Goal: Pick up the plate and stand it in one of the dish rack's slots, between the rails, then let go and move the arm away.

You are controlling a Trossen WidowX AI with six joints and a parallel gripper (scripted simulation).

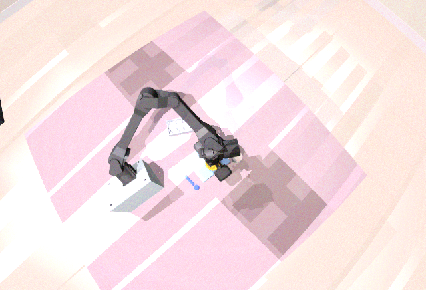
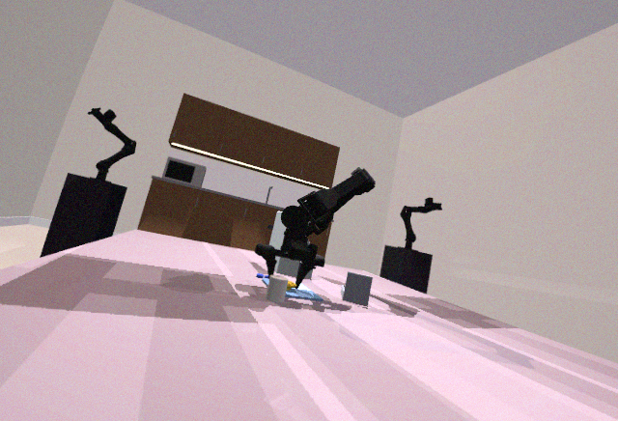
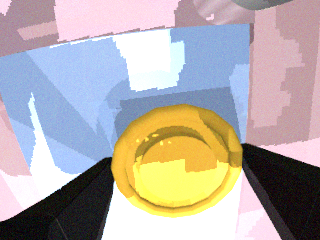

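Now: the pale blue mat 2 cm to the left of my gripper tip and 1 cm behind it. From my gripper tip the other things lie so: white cup (10 cm ahead, 4 cm to the right, 2 cm above); blue spoon (12 cm behind, 3 cm to the right); yellow plate (1 cm above).
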